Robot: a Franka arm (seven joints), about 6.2 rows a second.
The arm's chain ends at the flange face. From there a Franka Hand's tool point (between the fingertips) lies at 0.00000 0.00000 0.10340 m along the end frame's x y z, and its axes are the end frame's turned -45 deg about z.
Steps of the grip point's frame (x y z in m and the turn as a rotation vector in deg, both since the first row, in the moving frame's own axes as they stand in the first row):
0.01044, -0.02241, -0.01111, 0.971, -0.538, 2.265
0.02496, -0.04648, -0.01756, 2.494, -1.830, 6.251
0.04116, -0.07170, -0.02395, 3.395, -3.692, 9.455
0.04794, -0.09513, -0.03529, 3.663, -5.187, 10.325
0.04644, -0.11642, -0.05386, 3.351, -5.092, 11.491
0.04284, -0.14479, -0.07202, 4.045, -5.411, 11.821
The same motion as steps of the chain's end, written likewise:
-0.00655, -0.02264, -0.01109, 0.306, -1.067, 2.265
-0.00976, -0.04937, -0.01741, 0.470, -3.058, 6.251
-0.01257, -0.07944, -0.02355, -0.210, -5.011, 9.455
-0.02198, -0.10208, -0.03466, -1.078, -6.258, 10.325
-0.03858, -0.11629, -0.05328, -1.231, -5.970, 11.491
-0.05996, -0.13316, -0.07130, -0.966, -6.686, 11.821

